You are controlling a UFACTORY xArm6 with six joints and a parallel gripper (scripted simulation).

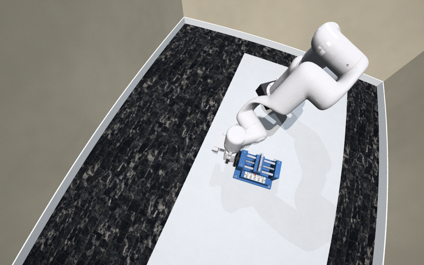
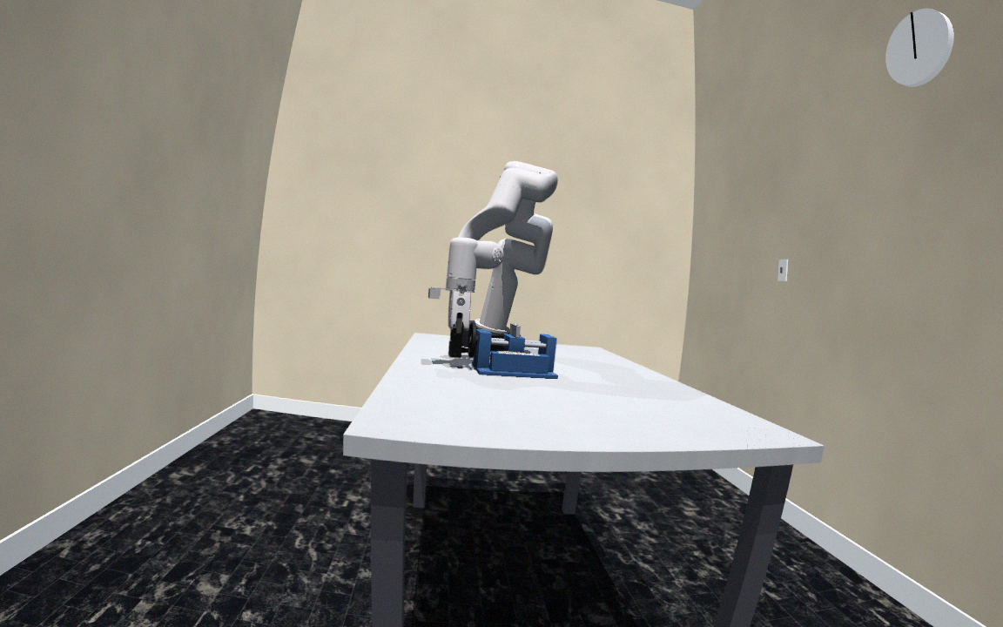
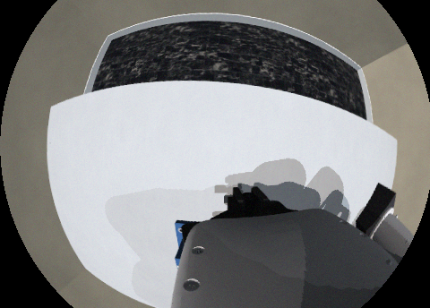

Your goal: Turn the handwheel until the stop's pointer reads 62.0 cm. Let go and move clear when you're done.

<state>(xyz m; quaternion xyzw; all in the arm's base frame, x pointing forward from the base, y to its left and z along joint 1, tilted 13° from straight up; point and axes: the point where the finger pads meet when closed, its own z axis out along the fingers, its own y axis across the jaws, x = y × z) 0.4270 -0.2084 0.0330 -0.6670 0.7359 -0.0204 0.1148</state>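
My gripper is now 2 cm to the right of the handwheel, 1 cm below it and 1 cm short of it. From my hand the other things lie so: stop: 15 cm to the left, 4 cm ahead, 4 cm above.
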